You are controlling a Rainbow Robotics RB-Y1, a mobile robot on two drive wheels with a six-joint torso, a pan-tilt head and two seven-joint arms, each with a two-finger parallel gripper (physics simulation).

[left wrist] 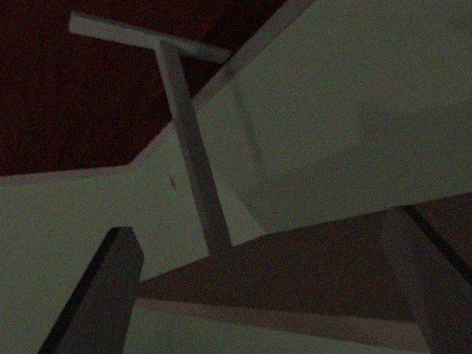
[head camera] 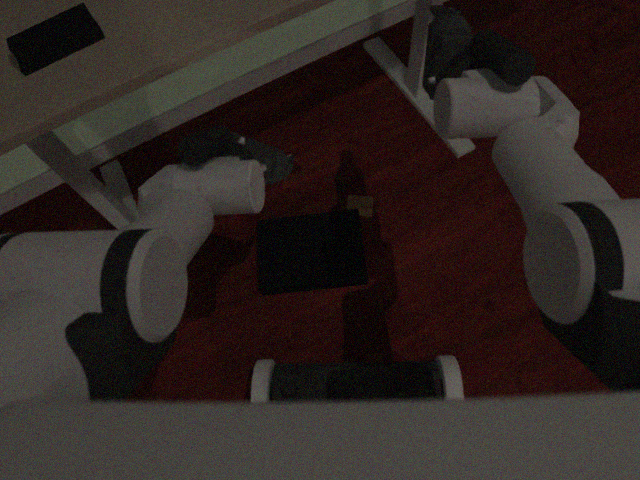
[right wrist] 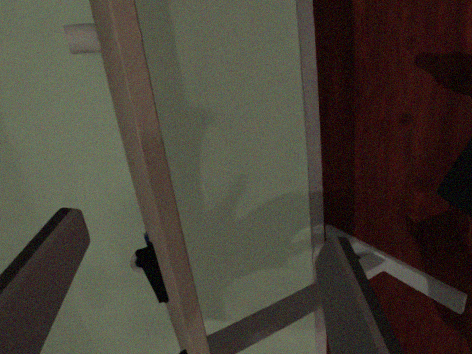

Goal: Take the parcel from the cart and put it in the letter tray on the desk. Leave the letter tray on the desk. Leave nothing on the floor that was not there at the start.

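Places are measured from the robot's base along level axes (x ahead, y left, z up), in centimetres.
Where they show: left gripper, fingertip midpoint: point(left wrist: 259, 232) point(head camera: 262, 149); right gripper, fingertip midpoint: point(head camera: 432, 45) point(right wrist: 206, 238); robot's base at its link origin: point(head camera: 355, 395).
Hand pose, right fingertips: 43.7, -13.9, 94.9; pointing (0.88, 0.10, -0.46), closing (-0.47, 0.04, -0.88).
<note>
Each offset is from my right fingertips to the top centre of the thing, as dx, dy, dz. Level surfaces: height alone.
The desk point(head camera: 170, 56) point(right wrist: 150, 150) is at the upper left of the head view. A black box-like thing @(+5.0, +62.6, +5.5) point(head camera: 56, 38) stands on it; I cannot tell whether it is the letter tray. The parcel and the cart cannot be made out. My left gripper point(left wrist: 259, 232) is open and empty; its dark body shows beside the desk's near edge in the head view. My right gripper point(right wrist: 206, 238) is open and empty; its dark body shows at the upper right of the head view, near a desk leg. The fingers are unclear in the head view.
Pale desk legs point(head camera: 416, 56) point(left wrist: 187, 140) stand on the dark red floor @(dz -94.9) point(head camera: 444, 232). A black rectangular thing @(+3.8, +27.6, -87.9) point(head camera: 310, 253) and a small tan piece @(+21.3, +10.0, -88.9) point(head camera: 360, 205) show low between my arms. A black item @(+32.2, +60.1, +7.1) point(right wrist: 152, 270) shows by the desk's edge in the right wrist view.
</note>
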